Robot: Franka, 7 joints.
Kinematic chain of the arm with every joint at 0, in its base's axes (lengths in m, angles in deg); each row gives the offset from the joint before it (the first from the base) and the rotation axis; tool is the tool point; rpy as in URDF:
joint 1: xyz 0 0 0.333 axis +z
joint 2: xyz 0 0 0 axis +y
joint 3: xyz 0 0 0.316 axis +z
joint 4: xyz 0.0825 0 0 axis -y
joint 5: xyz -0.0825 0 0.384 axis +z
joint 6: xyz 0 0 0 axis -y
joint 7: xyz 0.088 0 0 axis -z
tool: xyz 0 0 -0.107 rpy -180 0 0
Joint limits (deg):
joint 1: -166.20..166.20
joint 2: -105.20..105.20
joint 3: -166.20..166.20
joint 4: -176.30..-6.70
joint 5: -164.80..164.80
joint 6: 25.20..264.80
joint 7: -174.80..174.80
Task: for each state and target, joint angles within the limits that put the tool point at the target. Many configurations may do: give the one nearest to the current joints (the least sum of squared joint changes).
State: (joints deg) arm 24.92 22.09 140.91 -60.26 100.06 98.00 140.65
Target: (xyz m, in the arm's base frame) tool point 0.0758 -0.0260 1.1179
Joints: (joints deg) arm 14.02 29.70 166.20 -42.66 99.46 78.10 140.65
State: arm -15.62 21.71 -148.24 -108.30 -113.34 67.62 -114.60
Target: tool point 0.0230 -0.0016 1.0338
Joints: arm -13.96 46.92 -166.20 -84.52 -115.32 63.02 -114.60
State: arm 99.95 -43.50 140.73 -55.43 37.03 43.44 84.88
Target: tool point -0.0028 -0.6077 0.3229
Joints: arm 105.76 -49.38 145.87 -65.65 35.69 37.61 84.88
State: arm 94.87 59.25 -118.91 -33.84 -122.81 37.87 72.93
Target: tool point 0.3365 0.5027 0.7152
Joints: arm 73.20 71.62 -108.57 -45.50 -121.33 36.12 72.93
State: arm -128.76 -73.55 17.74 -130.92 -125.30 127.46 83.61
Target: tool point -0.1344 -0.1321 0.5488
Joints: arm -138.54 -92.93 6.01 -176.30 -122.28 134.89 83.61
